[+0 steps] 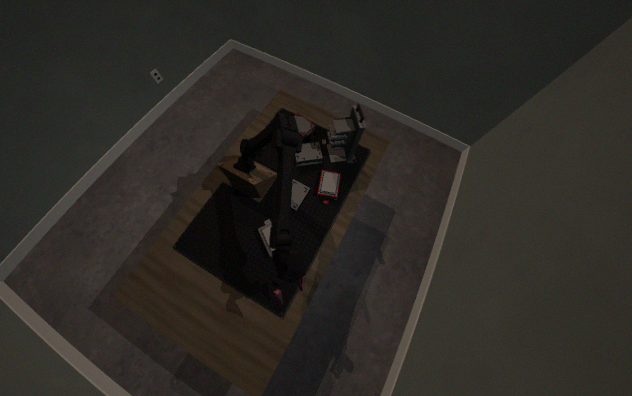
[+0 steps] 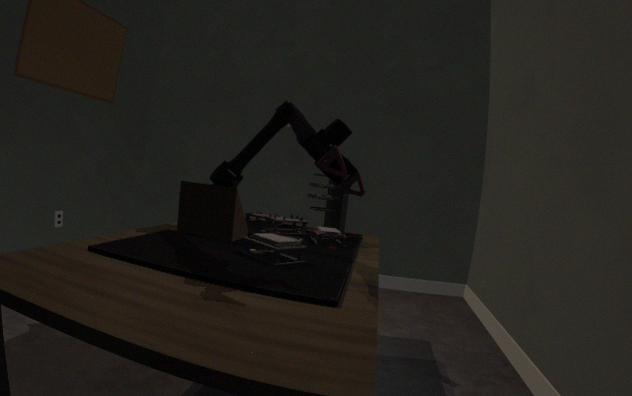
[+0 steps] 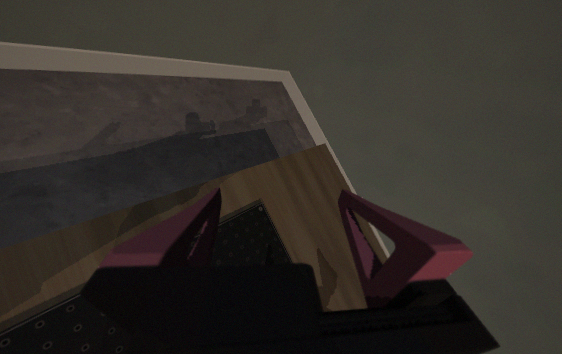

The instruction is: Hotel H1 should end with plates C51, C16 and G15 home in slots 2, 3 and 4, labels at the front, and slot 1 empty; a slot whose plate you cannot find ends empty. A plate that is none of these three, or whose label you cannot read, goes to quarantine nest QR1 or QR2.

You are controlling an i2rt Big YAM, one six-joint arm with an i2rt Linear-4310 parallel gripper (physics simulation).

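Frame: origin at the arm's base, x left, y back, z up, level; metres.
Seen in the pictures: gripper, fingertip midpoint: (image 1: 291,297) (image 2: 354,185) (image 3: 282,194); arm's base, origin of the base link: (image 1: 244,167) (image 2: 209,204).
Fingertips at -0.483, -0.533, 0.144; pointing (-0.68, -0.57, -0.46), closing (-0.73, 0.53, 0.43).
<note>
Pixels of each thing's top centre, then the offset from my fingertips to it, as dx, dy, dz. "spot": a spot on its surface instead. Level surfaces: height alone.
- white plate, middle of its top: (image 2: 329,229) (image 1: 329,182) +0.625, +0.062, -0.196
- red-rimmed nest, surface spot: (image 1: 339,184) spot: +0.644, +0.004, -0.211
- red-rimmed pale piece, surface spot: (image 1: 303,124) spot: +0.953, +0.380, -0.210
- pale plate-like piece, middle of its top: (image 2: 274,237) (image 1: 273,236) +0.206, +0.212, -0.186
- flat pale piece, surface spot: (image 1: 300,194) spot: +0.498, +0.193, -0.238
- black mat, its level: dz -0.250
- wooden table, its level: dz -0.263
My gripper (image 1: 290,287) (image 2: 347,175) (image 3: 282,194) is open and empty, high above the mat's near right corner. Hotel H1 (image 1: 357,131) (image 2: 336,215) is the grey tower at the far end, with several thin levels on one side. I cannot tell which slots hold plates. A white plate (image 1: 330,183) (image 2: 328,230) lies on a red-rimmed nest (image 1: 339,184). Another red-rimmed pale piece (image 1: 303,124) lies at the back, partly behind the arm. A pale plate-like piece (image 1: 267,237) and a flat pale piece (image 1: 300,194) are partly hidden by the arm. No label is readable.
A pale raised stand (image 1: 309,152) (image 2: 287,220) is left of the hotel. The arm's wooden base block (image 1: 252,183) (image 2: 210,210) stands at the mat's left side. The black mat (image 1: 210,235) (image 2: 200,260) (image 3: 245,230) lies on the wooden table (image 1: 200,310) (image 2: 200,325) (image 3: 300,200). The light is dim.
</note>
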